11 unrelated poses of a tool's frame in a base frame.
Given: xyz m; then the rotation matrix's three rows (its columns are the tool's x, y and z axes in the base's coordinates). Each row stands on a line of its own.
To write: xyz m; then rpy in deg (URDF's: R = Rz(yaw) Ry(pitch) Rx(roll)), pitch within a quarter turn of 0, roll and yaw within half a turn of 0. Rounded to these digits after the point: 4 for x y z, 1 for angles.
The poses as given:
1:
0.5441 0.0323 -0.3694
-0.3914 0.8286 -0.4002
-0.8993 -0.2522 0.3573
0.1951 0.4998 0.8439
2:
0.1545 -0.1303 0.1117
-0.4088 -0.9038 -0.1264
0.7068 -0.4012 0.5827
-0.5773 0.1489 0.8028
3:
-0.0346 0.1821 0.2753
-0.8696 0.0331 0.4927
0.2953 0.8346 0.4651
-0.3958 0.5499 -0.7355
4:
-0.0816 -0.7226 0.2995
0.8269 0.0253 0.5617
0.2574 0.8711 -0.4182
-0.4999 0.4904 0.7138
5:
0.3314 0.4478 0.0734
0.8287 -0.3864 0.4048
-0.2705 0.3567 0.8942
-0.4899 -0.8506 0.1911
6:
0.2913 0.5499 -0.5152
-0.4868 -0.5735 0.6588
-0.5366 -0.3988 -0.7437
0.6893 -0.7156 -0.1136
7:
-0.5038 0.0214 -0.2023
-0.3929 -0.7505 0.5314
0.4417 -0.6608 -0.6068
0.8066 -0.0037 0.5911
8:
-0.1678 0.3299 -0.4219
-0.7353 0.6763 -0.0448
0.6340 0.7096 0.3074
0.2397 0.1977 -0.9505
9:
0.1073 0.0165 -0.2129
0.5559 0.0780 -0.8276
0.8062 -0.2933 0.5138
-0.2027 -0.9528 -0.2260
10:
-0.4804 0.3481 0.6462
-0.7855 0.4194 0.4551
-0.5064 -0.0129 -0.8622
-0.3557 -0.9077 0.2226
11:
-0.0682 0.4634 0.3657
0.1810 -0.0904 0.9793
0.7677 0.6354 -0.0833
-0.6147 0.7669 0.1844
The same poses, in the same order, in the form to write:
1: 0.5441 0.0323 -0.3694 30.6 -11.3 -113.5
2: 0.1545 -0.1303 0.1117 10.5 35.3 120.0
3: -0.0346 0.1821 0.2753 143.2 23.3 161.2
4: -0.0816 -0.7226 0.2995 34.5 30.0 17.3
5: 0.3314 0.4478 0.0734 -77.3 29.3 -18.1
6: 0.2913 0.5499 -0.5152 -99.0 -43.6 -132.2
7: -0.5038 0.0214 -0.2023 -0.4 -53.8 131.7
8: -0.1678 0.3299 -0.4219 168.3 -13.9 139.2
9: 0.1073 0.0165 -0.2129 -103.3 11.7 55.4
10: -0.4804 0.3481 0.6462 -76.2 20.8 -147.2
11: -0.0682 0.4634 0.3657 76.5 37.9 76.7
